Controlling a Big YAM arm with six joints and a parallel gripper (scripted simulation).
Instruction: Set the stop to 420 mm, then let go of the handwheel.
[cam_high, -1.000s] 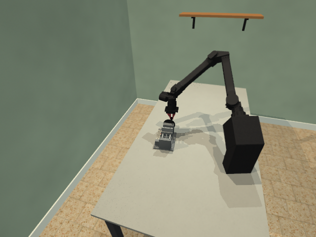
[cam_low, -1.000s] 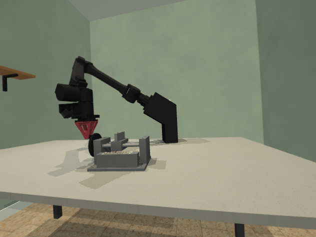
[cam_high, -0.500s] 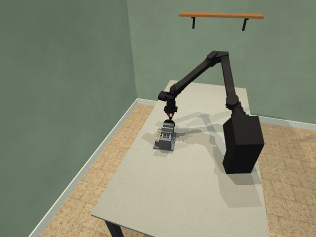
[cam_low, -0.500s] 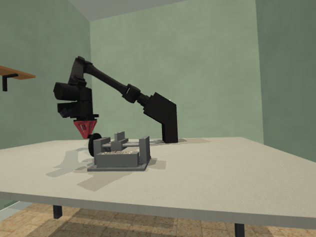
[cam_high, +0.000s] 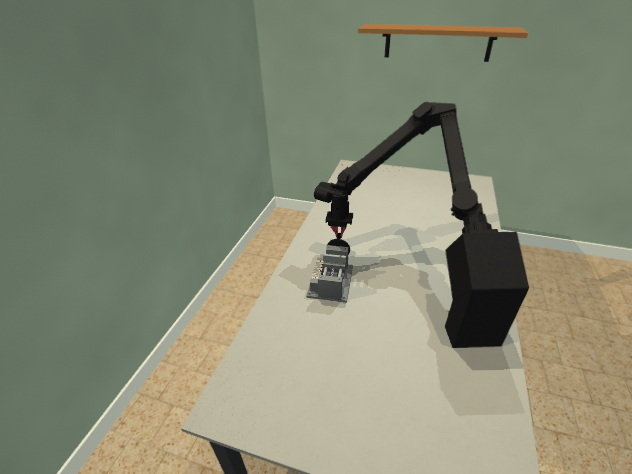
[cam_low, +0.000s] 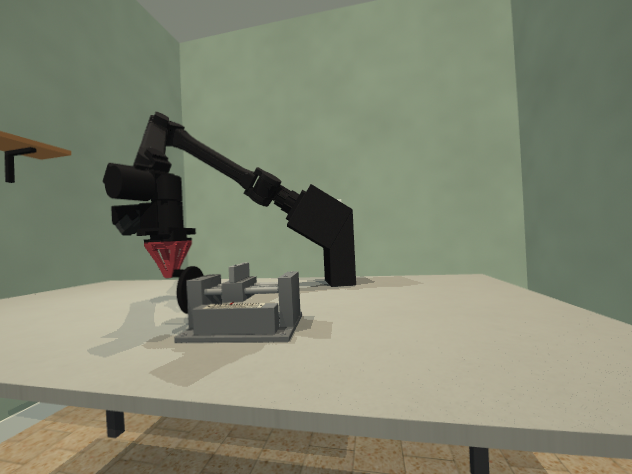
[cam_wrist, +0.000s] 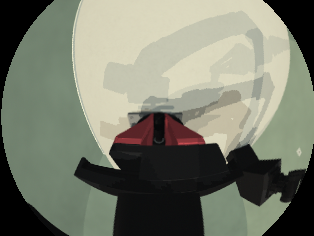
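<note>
The sliding stop block lies 140 mm to the left of my hand, 30 mm ahead of it and 20 mm below it.
</note>
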